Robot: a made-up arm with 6 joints.
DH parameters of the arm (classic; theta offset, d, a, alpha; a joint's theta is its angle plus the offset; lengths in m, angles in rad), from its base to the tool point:
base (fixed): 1.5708 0.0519 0 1.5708
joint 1: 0 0.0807 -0.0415 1.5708
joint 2: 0 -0.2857 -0.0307 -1.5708
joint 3: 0 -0.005 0.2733 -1.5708
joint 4: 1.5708 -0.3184 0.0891 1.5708
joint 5: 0 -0.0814 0.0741 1.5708
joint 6: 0.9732 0 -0.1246 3.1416
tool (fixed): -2.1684 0.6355 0 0
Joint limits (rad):
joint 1: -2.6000..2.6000
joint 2: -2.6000..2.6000
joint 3: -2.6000..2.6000
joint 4: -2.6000..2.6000
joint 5: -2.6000..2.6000
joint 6: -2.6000..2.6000
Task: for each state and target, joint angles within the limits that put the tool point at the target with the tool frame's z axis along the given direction. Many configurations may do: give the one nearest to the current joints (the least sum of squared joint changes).
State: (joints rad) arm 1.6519 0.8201 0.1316 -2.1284 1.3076 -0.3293
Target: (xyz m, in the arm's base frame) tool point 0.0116 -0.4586 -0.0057 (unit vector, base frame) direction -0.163 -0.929 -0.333
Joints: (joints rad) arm 1.7996 0.9430 -0.4225 -1.5773 0.6224 -0.7755
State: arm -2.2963 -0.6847 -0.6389 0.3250 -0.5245 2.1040
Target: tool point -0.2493 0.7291 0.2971 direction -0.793 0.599 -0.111
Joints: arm -2.4640 -0.6141 -1.1770 0.4049 -1.2666 2.0669
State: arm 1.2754 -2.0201 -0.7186 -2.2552 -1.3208 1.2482
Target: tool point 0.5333 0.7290 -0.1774 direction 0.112 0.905 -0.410
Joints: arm 1.2998 -2.3733 -1.1885 -1.3711 -1.9141 1.1671
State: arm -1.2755 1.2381 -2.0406 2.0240 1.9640 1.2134
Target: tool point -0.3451 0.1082 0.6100 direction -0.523 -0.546 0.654
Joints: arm -2.1307 0.8922 -2.4440 1.6979 1.3152 1.2335
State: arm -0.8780 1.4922 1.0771 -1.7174 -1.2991 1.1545
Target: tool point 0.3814 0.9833 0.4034 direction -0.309 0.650 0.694
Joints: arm -1.1404 1.0928 0.9125 -1.9636 -0.4809 1.2013
